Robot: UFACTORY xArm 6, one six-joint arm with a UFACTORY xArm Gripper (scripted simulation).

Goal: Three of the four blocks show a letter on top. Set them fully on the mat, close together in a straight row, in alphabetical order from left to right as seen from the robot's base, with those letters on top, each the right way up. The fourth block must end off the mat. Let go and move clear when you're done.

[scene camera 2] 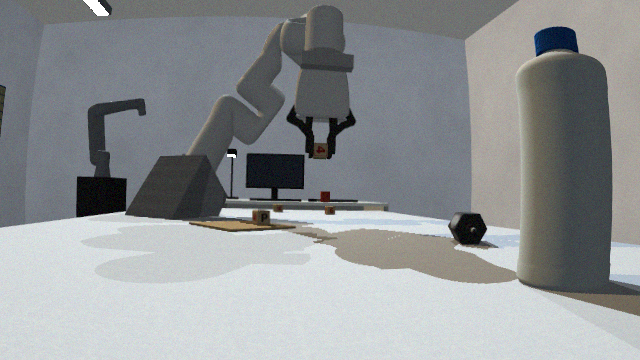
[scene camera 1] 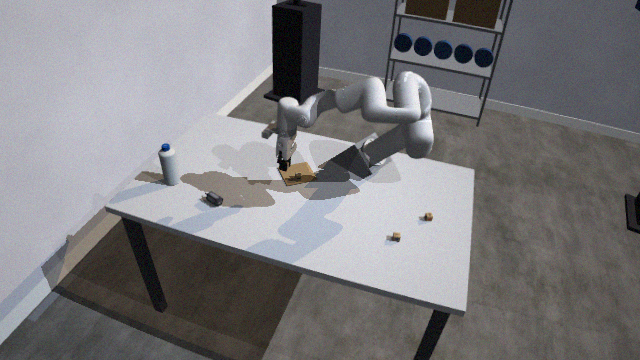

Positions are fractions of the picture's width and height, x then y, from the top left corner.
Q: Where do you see a black hexagonal object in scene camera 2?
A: At 0.73, 0.63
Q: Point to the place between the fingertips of my gripper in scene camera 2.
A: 0.50, 0.44
